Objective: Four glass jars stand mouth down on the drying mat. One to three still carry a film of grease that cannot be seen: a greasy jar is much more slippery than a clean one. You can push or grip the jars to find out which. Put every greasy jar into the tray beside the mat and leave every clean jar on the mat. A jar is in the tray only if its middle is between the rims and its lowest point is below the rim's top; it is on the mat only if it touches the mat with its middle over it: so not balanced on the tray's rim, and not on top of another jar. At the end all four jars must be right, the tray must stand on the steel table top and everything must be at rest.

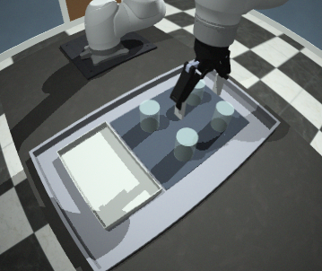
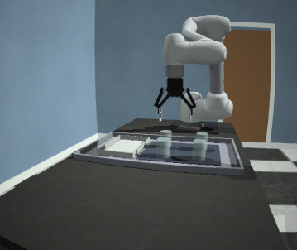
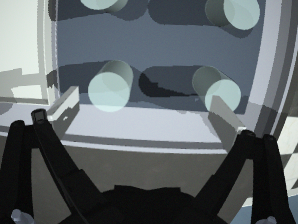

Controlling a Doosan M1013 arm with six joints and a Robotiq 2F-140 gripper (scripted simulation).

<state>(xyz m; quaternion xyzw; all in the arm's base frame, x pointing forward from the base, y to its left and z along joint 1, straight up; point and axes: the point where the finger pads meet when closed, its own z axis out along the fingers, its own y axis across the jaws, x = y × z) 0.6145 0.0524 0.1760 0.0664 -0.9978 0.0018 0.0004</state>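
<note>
Now: hand 4 cm past the steel table top, 8 cm to the left of it and 19 cm above it. Also, from my hand: tray: 3 cm behind, 30 cm to the right, 18 cm below; drying mat: 7 cm behind, 2 cm to the left, 18 cm below.
</note>
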